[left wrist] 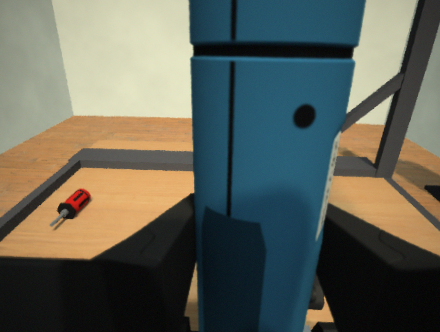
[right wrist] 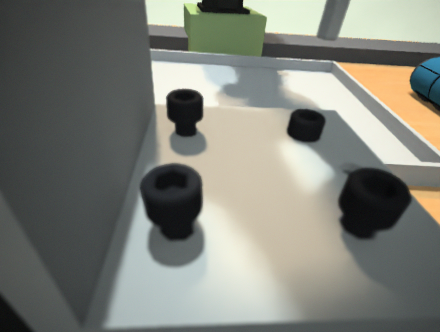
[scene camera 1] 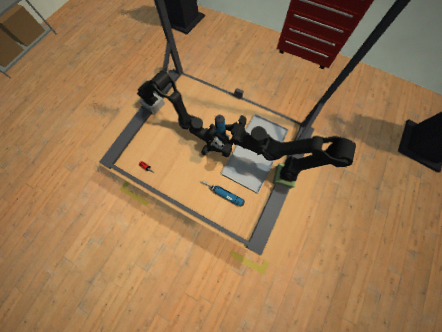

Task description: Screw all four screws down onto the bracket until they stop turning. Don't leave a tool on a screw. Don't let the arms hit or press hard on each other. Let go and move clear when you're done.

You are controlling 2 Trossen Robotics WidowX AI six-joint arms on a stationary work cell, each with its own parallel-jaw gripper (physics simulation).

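Where they show: left gripper, between the fingertips: (left wrist: 251,204) (scene camera 1: 216,129); right gripper, between the fingertips: (right wrist: 238,196); left arm's base, origin of its link: (right wrist: 222,9) (scene camera 1: 286,174); right arm's base, origin of its link: (scene camera 1: 150,100).
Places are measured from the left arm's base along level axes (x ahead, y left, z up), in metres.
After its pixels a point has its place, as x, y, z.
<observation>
The grey bracket (right wrist: 250,200) @[0.384, -0.073, 0.012] (scene camera 1: 218,142) @[0.385, -0.063, 0.013] has an upright wall and a flat plate with four black screws. In the right wrist view the far-right screw (right wrist: 306,129) @[0.363, -0.050, 0.016] sits low on the plate. The far-left screw (right wrist: 185,107) @[0.359, -0.084, 0.022], near-left screw (right wrist: 172,195) @[0.392, -0.089, 0.024] and near-right screw (right wrist: 374,200) @[0.397, -0.057, 0.023] stand raised with shanks showing. No tool tip shows in any screw. My left gripper (left wrist: 251,204) @[0.383, -0.051, 0.176] (scene camera 1: 225,133) is shut on an upright blue power screwdriver (left wrist: 270,150) @[0.345, -0.042, 0.215] (scene camera 1: 220,123) @[0.358, -0.029, 0.269], whose tip is hidden. My right gripper (scene camera 1: 215,146) is shut on the bracket; its fingers are hidden in its wrist view.
A second blue power screwdriver (scene camera 1: 228,196) @[0.253, 0.191, -0.016] (right wrist: 430,80) @[0.204, 0.175, -0.029] lies near the front edge. A red screwdriver (scene camera 1: 145,166) @[0.727, 0.169, -0.027] (left wrist: 76,203) @[0.724, 0.158, -0.031] lies at the front left. A light grey tray (scene camera 1: 242,175) @[0.214, 0.057, -0.050] (right wrist: 240,59) @[0.090, 0.008, -0.042] lies under the left arm. Both arms' gripper ends are close together at the middle.
</observation>
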